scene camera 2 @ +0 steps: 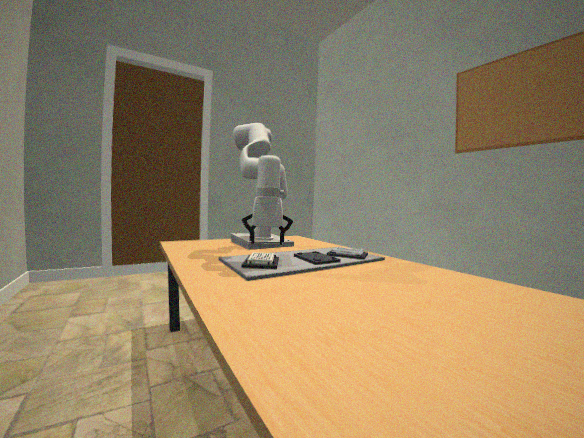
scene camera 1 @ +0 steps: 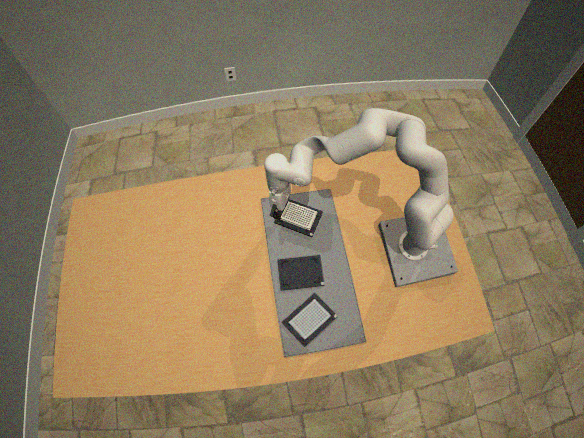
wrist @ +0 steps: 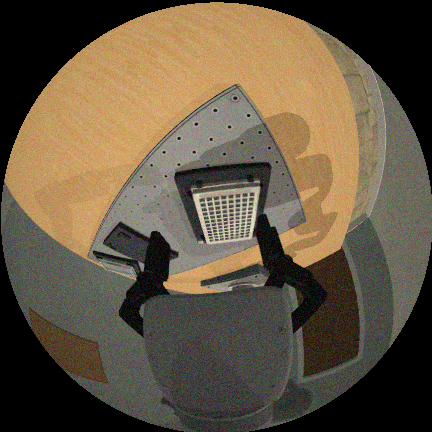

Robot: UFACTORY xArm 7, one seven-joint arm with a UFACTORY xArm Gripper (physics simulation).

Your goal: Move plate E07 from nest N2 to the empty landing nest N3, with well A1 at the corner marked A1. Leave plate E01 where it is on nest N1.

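A cream well plate [scene camera 1: 300, 215] [scene camera 2: 262, 258] [wrist: 227, 215] lies on a black nest [scene camera 1: 295, 230] [wrist: 220, 173] at one end of the grey board. The empty black nest [scene camera 1: 301, 272] [scene camera 2: 316, 257] [wrist: 125, 240] is in the middle. A whiter plate [scene camera 1: 310, 319] [scene camera 2: 347, 251] [wrist: 120, 265] lies on a turned nest at the other end. Plate labels and the A1 marks cannot be read. My gripper [scene camera 1: 276, 213] [scene camera 2: 267, 242] [wrist: 208, 231] is open and empty, above the cream plate's level; in the wrist view its right finger overlaps the plate's right edge and its left finger stands off to the left.
The grey board [scene camera 1: 345, 305] [scene camera 2: 240, 268] [wrist: 215, 122] with rows of holes lies on the wooden table [scene camera 1: 165, 280] [scene camera 2: 400, 340] [wrist: 150, 80]. The arm's base plate [scene camera 1: 427, 274] [scene camera 2: 240, 239] stands beside the board. The arm arches over from the base to the cream plate's end.
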